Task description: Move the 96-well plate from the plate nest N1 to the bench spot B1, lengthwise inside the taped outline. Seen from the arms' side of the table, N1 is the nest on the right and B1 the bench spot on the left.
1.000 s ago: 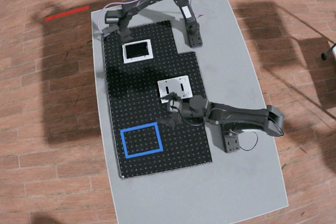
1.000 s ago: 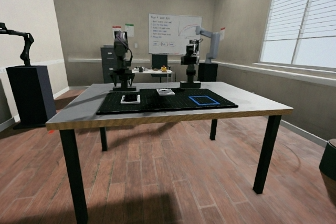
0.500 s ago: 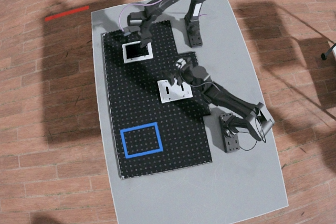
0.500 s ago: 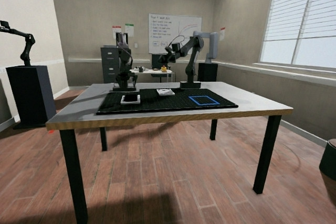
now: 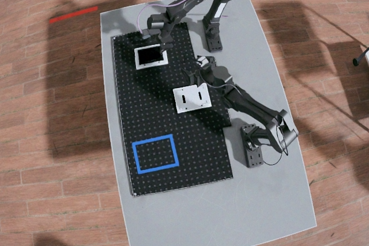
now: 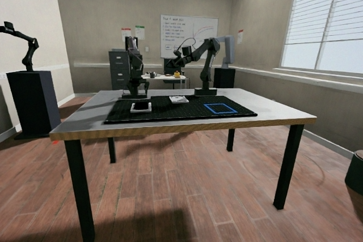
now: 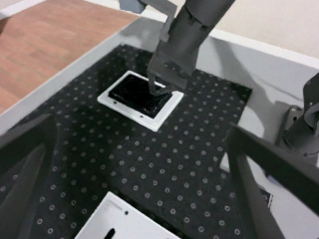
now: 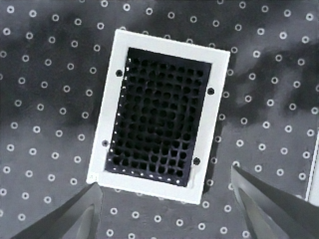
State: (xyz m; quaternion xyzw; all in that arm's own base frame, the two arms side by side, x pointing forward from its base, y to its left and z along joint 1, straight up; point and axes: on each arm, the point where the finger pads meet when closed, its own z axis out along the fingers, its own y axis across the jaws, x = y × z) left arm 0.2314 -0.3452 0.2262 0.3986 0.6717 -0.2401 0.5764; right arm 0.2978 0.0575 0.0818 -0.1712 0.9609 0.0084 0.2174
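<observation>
My right hand is 5 cm short of the black 96-well plate, 1 cm to the right of it and 7 cm above it.
</observation>
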